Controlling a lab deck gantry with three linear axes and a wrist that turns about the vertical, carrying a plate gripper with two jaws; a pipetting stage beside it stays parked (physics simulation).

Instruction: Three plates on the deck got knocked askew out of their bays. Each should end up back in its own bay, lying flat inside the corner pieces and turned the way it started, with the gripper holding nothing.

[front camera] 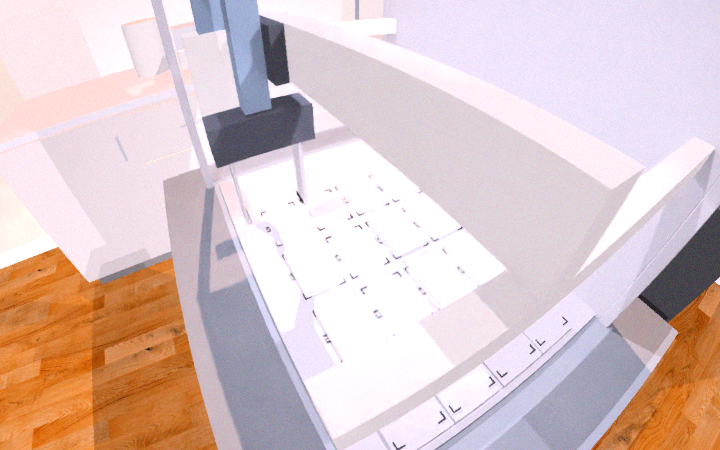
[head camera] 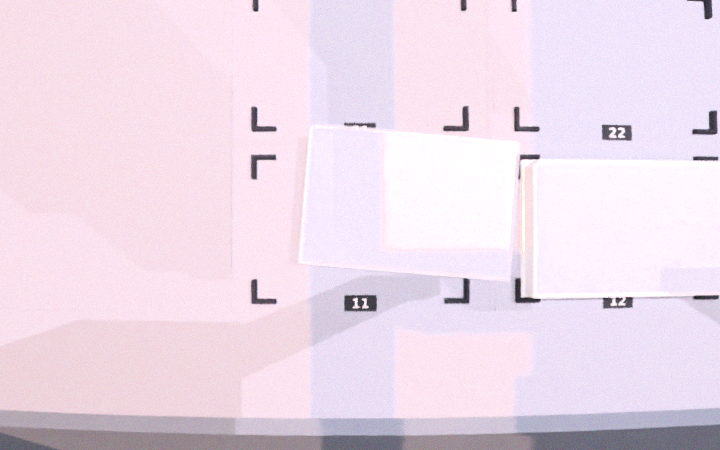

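Seen in the pictures: gripper, fingertip midpoint: point(front camera: 275, 208); robot's base, link origin: point(front camera: 261, 213) point(head camera: 257, 298).
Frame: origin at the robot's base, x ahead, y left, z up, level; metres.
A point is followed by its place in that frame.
In the head view, a pale plate point(head camera: 408, 202) {x 0.092, y 0.058, z 0.015 m} lies askew at bay 11, turned slightly clockwise. It is shifted right and toward bay 21; its right end lies over the line of bay 11's right corner pieces and comes close to a taller pale plate point(head camera: 610, 228) {x 0.213, y 0.043, z 0.014 m} at bay 12. That taller plate sits square, with its right end cut off by the view. My gripper point(front camera: 275, 212) {x 0.193, y 0.000, z 0.161 m} is at the far left part of the deck in the front view, jaws apart, with no plate seen between them. It does not show in the head view. The third displaced plate cannot be told in the washed-out front view.
The deck's corner pieces point(head camera: 263, 118) {x 0.004, y 0.112, z 0.000 m} and the bay label 22 point(head camera: 616, 132) {x 0.228, y 0.104, z 0.000 m} show in the head view. A broad pale beam point(front camera: 451, 143) crosses the deck in the front view and hides part of it. The blue vertical column point(front camera: 246, 63) {x 0.213, y -0.006, z 0.433 m} stands above the gripper.
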